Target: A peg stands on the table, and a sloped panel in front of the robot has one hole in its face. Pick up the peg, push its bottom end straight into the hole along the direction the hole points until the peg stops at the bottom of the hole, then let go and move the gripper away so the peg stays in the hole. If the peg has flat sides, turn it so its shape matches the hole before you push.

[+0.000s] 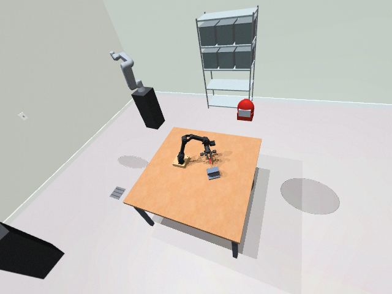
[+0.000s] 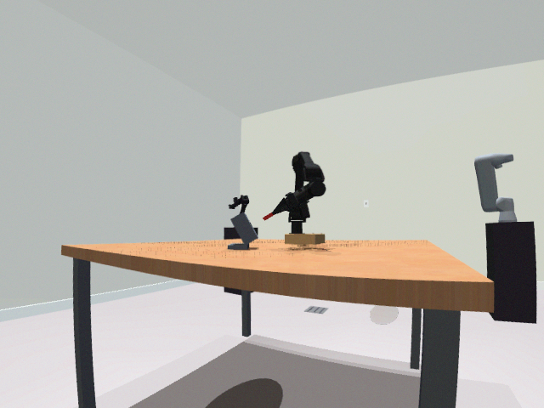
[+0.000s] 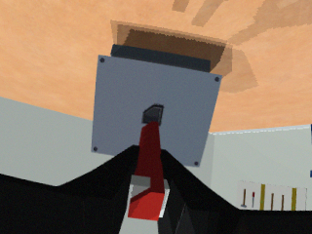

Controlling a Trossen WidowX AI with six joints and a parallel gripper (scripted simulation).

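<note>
Now: gripper tip 9 cm to the left of the sloped panel, 6 cm short of it and 6 cm above it. From my gripper tip the other things lie so: red peg: 1 cm to the left, 1 cm behind, 1 cm above.
</note>
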